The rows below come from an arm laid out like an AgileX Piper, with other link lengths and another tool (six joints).
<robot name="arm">
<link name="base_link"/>
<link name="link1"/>
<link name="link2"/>
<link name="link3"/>
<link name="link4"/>
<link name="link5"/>
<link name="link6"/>
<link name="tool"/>
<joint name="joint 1" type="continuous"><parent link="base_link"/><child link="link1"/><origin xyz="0 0 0.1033"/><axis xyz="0 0 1"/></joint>
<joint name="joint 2" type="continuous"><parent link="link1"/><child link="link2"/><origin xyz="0 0 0" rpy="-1.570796 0 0"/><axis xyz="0 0 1"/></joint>
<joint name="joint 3" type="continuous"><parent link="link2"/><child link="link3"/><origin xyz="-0.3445 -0.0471 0"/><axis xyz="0 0 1"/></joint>
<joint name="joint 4" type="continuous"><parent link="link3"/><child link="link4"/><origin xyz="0.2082 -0.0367 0" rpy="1.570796 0 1.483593"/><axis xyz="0 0 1"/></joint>
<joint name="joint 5" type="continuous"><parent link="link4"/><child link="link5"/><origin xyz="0 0 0" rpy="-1.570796 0 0"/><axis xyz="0 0 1"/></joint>
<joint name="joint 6" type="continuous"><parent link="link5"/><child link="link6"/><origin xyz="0 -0.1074 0" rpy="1.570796 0 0"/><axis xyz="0 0 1"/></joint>
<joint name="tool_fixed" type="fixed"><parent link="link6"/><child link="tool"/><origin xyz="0.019 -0.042 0.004" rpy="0 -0.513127 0.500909"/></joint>
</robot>
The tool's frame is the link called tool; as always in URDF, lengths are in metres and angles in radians. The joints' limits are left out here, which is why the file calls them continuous.
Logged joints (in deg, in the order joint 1, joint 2, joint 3, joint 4, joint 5, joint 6), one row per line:
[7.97, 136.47, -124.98, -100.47, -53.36, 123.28]
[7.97, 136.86, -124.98, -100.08, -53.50, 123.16]
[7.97, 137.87, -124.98, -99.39, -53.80, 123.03]
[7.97, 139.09, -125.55, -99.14, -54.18, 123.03]
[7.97, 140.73, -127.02, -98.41, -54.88, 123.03]
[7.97, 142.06, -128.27, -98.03, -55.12, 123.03]
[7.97, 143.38, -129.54, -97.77, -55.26, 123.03]
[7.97, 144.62, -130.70, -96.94, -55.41, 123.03]
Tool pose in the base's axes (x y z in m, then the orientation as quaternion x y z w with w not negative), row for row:
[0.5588, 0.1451, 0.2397, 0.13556, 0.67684, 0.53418, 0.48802]
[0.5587, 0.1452, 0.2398, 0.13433, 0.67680, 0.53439, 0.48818]
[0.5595, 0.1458, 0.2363, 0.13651, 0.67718, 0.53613, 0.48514]
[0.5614, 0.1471, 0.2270, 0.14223, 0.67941, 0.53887, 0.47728]
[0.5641, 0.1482, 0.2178, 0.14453, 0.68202, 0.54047, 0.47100]
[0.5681, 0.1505, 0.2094, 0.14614, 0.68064, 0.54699, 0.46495]
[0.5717, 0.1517, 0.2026, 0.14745, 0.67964, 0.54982, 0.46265]
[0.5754, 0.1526, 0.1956, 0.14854, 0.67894, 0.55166, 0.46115]
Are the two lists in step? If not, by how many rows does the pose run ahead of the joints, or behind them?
The pose runs 1 row behind the joints: the pose in row i belongs to the joints in row i - 1.
